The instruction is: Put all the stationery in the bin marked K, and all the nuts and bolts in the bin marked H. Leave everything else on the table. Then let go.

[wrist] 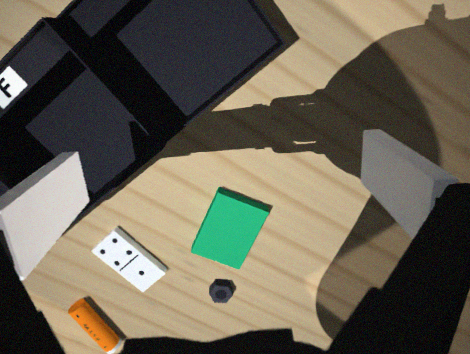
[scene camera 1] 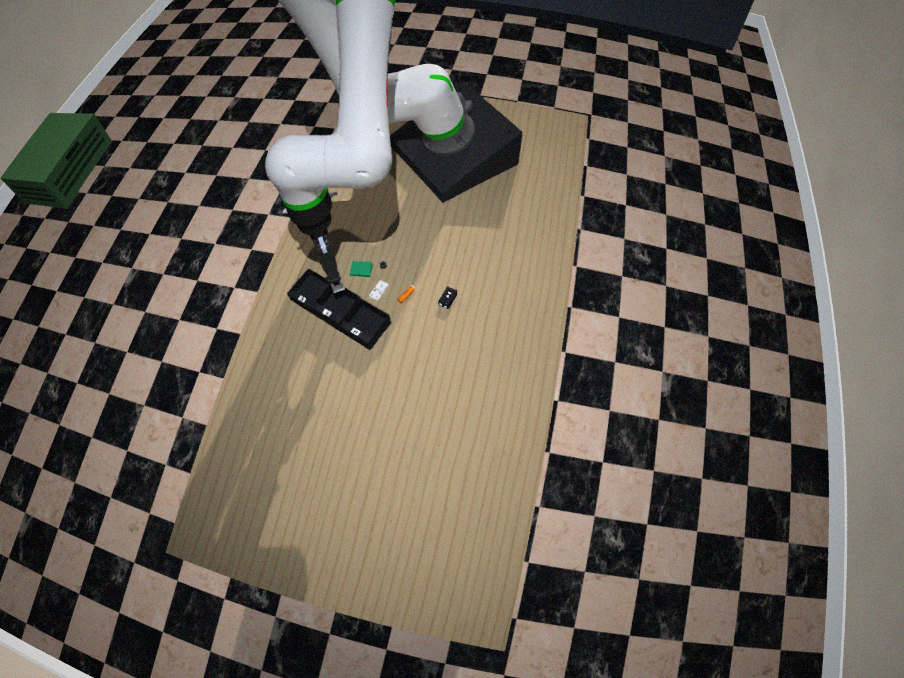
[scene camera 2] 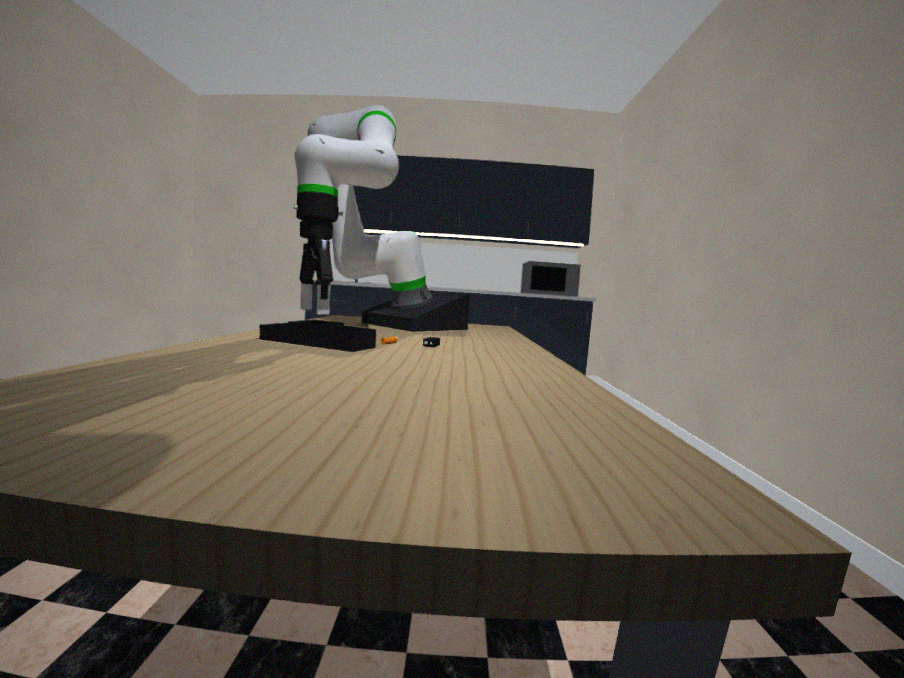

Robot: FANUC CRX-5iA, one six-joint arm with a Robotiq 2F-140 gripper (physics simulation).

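Places are measured from the arm's base along level axes (x back, y right, z up), in millimetres.
Where they show: gripper, fingertip midpoint: (wrist: 222, 166) (scene camera 2: 314, 311); arm's base at its link origin: (scene camera 1: 448, 133) (scene camera 2: 412, 302).
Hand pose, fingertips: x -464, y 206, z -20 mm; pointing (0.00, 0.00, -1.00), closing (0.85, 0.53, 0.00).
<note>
Things, the pixels of their top centre, and the offset from my fingertips. "spot": a spot on its surface instead.
- black hex nut at its top centre: (wrist: 221, 294) (scene camera 1: 383, 264) dx +55, dy -111, dz -54 mm
- flat green block at its top centre: (wrist: 229, 232) (scene camera 1: 360, 267) dx +35, dy -59, dz -52 mm
- black three-bin tray at its top centre: (wrist: 51, 137) (scene camera 2: 316, 322) (scene camera 1: 335, 301) dx -85, dy -33, dz -16 mm
- end bin at a spot on its surface: (wrist: 200, 50) spot: dx -36, dy +41, dz -55 mm
- white domino at its top centre: (wrist: 128, 262) (scene camera 1: 378, 289) dx -18, dy -117, dz -55 mm
- orange cylinder at its top centre: (wrist: 93, 334) (scene camera 2: 389, 337) (scene camera 1: 406, 292) dx -18, dy -186, dz -48 mm
- small black object at its top centre: (scene camera 1: 447, 296) (scene camera 2: 431, 338) dx -16, dy -284, dz -45 mm
A black hex nut (scene camera 1: 382, 264) (wrist: 221, 290) lies on the table beside a flat green block (scene camera 1: 360, 268) (wrist: 231, 229), possibly a note pad or eraser. The black three-bin tray (scene camera 2: 321, 337) stands next to them. Its middle bin (wrist: 85, 125) is marked F. The end bin (wrist: 200, 50) at the top of the wrist view looks empty; its mark is out of that view. The other end bin's mark is too small to read in scene camera 1. My gripper (scene camera 1: 337, 288) (scene camera 2: 314, 300) (wrist: 222, 166) is open and empty, above the table and the tray's edge, its fingers either side of the green block in the wrist view.
A white domino (scene camera 1: 378, 289) (wrist: 129, 260) and an orange cylinder (scene camera 1: 405, 294) (scene camera 2: 389, 340) (wrist: 95, 325) lie near the tray. A small black object (scene camera 1: 447, 297) (scene camera 2: 431, 341) lies farther right. The robot's dark base (scene camera 1: 485, 156) stands behind.
</note>
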